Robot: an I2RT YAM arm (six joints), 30 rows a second.
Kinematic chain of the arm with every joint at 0, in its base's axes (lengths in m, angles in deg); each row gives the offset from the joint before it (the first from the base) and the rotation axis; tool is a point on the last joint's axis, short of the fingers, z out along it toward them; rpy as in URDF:
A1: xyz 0 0 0.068 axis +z
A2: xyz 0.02 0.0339 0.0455 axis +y
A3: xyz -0.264 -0.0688 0 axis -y
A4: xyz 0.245 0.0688 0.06 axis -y
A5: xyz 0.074 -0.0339 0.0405 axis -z
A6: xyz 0.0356 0 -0.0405 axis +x
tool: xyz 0 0 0 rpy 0 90 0
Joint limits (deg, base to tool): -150..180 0..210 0..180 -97..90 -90..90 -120..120
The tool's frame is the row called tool.
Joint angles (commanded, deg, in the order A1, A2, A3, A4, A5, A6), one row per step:
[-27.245, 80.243, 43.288, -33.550, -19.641, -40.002]
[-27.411, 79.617, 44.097, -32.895, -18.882, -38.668]
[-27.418, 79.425, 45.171, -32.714, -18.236, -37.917]
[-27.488, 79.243, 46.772, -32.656, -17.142, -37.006]
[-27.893, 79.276, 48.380, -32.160, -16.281, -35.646]
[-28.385, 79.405, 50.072, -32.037, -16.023, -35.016]
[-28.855, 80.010, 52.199, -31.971, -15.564, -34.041]
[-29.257, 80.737, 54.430, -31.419, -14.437, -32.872]
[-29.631, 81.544, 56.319, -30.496, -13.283, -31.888]
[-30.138, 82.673, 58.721, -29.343, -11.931, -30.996]
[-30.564, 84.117, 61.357, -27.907, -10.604, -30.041]
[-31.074, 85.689, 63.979, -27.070, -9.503, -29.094]
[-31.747, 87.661, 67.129, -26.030, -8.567, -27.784]
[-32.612, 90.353, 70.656, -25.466, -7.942, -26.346]
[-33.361, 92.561, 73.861, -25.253, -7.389, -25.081]
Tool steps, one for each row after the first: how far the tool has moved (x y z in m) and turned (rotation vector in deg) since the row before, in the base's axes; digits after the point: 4 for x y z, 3 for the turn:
[0.0024, -0.0026, 0.0066, -0.996, -1.342, -1.612]
[0.0031, -0.0021, 0.0060, -0.847, -0.922, -0.911]
[0.0041, -0.0032, 0.0085, -1.296, -1.089, -1.307]
[0.0042, -0.0048, 0.0082, -0.962, -1.392, -1.953]
[0.0037, -0.0047, 0.0082, -0.665, -1.358, -1.148]
[0.0051, -0.0056, 0.0084, -0.580, -1.190, -1.513]
[0.0060, -0.0063, 0.0089, -1.182, -1.349, -1.952]
[0.0057, -0.0062, 0.0072, -1.253, -1.324, -1.806]
[0.0071, -0.0080, 0.0087, -1.628, -1.638, -2.001]
[0.0084, -0.0085, 0.0089, -1.638, -1.870, -1.981]
[0.0075, -0.0085, 0.0074, -1.086, -1.357, -1.933]
[0.0088, -0.0105, 0.0084, -0.896, -1.811, -2.260]
[0.0096, -0.0126, 0.0057, -0.176, -1.298, -2.322]
[0.0076, -0.0109, 0.0057, -0.143, -1.149, -2.023]

